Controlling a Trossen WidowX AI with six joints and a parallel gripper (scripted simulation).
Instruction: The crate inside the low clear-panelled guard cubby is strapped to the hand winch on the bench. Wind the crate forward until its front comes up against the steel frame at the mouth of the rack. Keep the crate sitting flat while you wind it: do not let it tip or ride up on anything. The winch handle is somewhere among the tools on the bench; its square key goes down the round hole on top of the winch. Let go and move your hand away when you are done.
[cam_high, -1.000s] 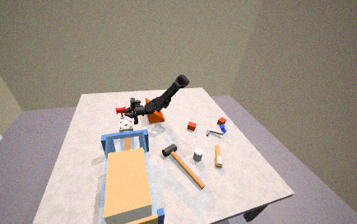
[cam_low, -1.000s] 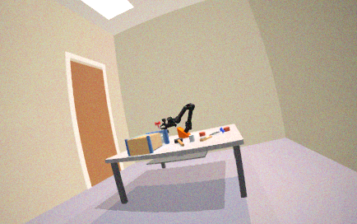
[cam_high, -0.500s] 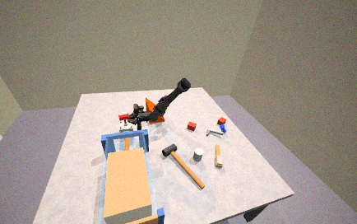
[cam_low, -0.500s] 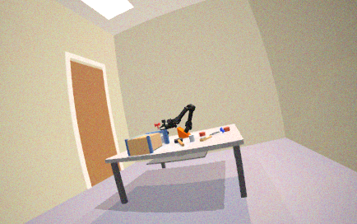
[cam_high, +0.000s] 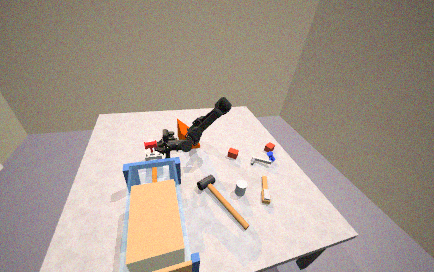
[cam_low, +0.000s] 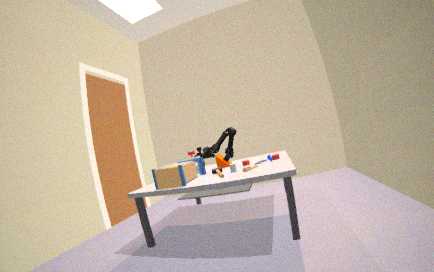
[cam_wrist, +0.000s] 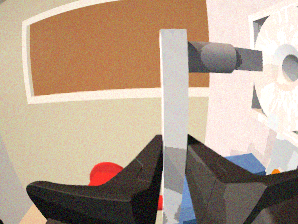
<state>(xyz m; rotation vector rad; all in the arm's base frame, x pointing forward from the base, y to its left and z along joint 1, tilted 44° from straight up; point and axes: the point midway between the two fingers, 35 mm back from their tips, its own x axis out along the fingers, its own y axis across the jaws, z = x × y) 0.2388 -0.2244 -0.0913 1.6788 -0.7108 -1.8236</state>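
The red grip lies 50 mm ahead of my gripper tip, 40 mm above it and 10 mm to the left of it. From my gripper tip the other things lie so: frame: 110 mm ahead, 60 mm below, 10 mm to the left; red-handled winch handle: 10 mm to the left, 10 mm ahead, 10 mm above; grey hand winch: 130 mm below, 70 mm behind.
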